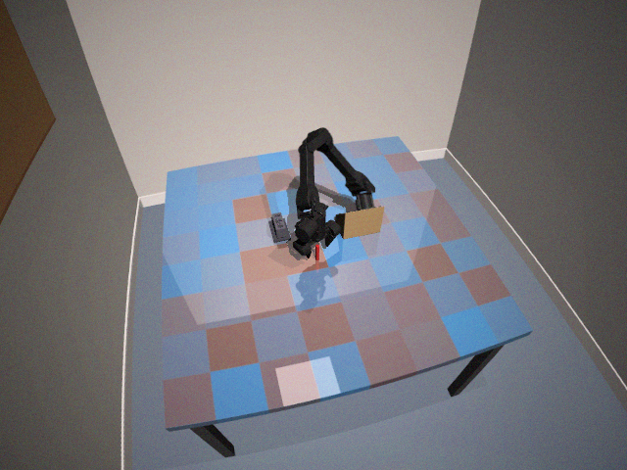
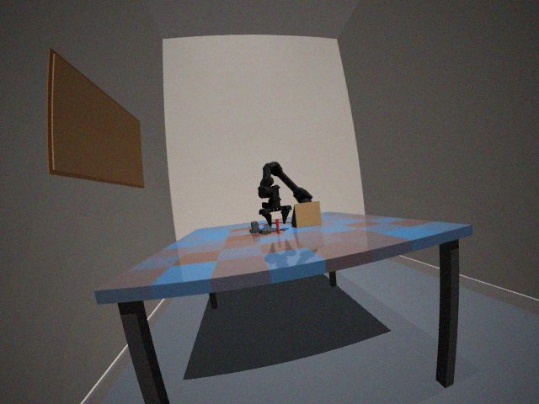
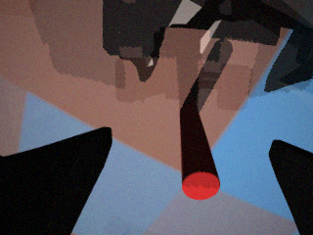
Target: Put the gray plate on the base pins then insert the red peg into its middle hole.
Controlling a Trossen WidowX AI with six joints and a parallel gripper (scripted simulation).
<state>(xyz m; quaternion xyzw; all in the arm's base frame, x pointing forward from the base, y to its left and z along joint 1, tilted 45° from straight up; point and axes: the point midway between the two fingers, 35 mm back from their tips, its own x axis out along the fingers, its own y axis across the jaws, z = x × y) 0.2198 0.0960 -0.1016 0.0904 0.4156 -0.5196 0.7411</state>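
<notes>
Right now the red peg is right at my gripper tip. Also, from my gripper tip: gray plate: 140 mm ahead, 170 mm to the right; dark base: 140 mm ahead, 170 mm to the right, 40 mm below.
</notes>
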